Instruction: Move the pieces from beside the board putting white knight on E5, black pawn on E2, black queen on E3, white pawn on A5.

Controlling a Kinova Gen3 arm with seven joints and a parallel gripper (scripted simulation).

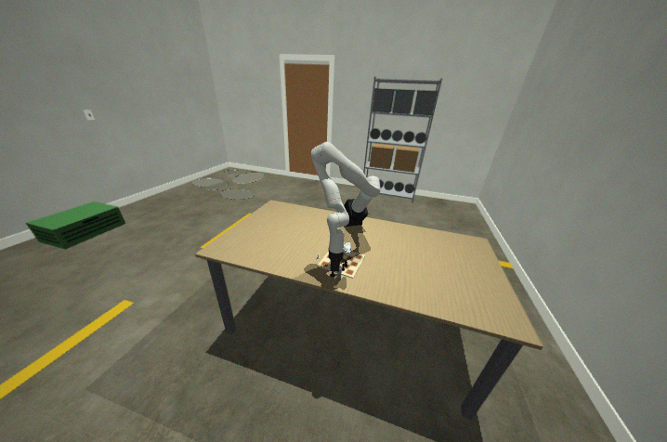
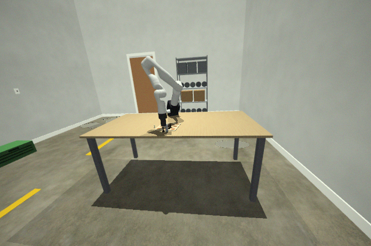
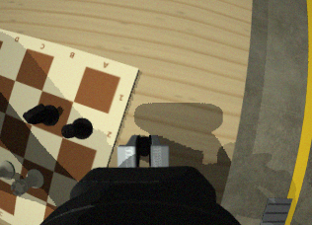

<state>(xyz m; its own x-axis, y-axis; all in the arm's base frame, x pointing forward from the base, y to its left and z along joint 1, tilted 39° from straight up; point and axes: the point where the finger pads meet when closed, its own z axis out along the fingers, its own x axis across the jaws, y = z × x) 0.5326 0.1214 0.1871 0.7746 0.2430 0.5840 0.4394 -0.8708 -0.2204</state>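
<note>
Right now my hand is 10 mm short of the black queen and 40 mm to the left of it. The rest, counted from my hand: black pawn 10 mm below; chessboard 130 mm behind, 60 mm to the right, 20 mm below; white pawn 70 mm behind, 190 mm to the right, 10 mm below.
</note>
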